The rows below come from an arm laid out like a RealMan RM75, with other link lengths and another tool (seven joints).
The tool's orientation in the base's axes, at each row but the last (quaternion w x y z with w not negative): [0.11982 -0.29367 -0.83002 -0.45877]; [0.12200 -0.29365 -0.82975 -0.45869]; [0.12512 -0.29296 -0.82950 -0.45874]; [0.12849 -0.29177 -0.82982 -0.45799]
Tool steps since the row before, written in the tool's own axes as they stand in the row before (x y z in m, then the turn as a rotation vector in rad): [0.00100 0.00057 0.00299 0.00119 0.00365 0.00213]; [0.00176 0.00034 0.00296 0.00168 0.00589 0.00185]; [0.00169 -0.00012 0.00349 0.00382 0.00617 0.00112]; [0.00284 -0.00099 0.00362 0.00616 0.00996 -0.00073]
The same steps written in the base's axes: [-0.00025 0.00310 -0.00078 0.00138 0.00371 0.00191]; [-0.00100 0.00326 -0.00056 0.00231 0.00457 0.00384]; [-0.00121 0.00349 -0.00119 0.00073 0.00487 0.00545]; [-0.00266 0.00366 -0.00130 0.00105 0.00573 0.01018]
